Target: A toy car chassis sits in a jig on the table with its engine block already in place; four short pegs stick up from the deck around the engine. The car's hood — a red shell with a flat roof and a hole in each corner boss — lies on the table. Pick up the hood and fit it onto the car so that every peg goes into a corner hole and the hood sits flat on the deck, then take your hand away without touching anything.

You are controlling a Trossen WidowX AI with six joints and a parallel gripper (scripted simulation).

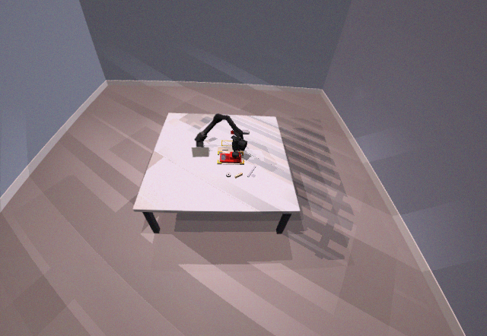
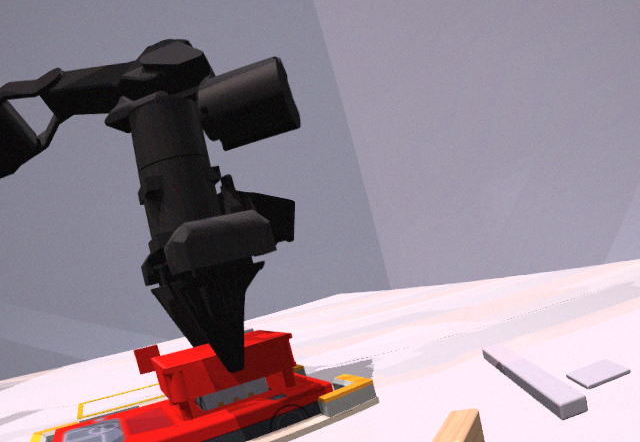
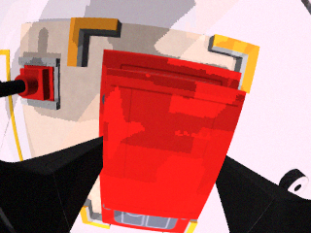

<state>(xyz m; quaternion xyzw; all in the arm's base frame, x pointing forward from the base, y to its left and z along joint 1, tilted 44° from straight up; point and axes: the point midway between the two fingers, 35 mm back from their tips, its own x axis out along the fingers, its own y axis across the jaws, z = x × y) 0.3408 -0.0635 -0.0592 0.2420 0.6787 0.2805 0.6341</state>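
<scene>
The grey engine block is 3 cm below my gripper tip and 1 cm to the left of it. The rest, counted from my gripper tip: yellow-cornered jig (4 cm below, 3 cm to the left, 3 cm behind); then wooden block (21 cm to the right, 4 cm below, 4 cm ahead); then red hood (1 cm above).
</scene>
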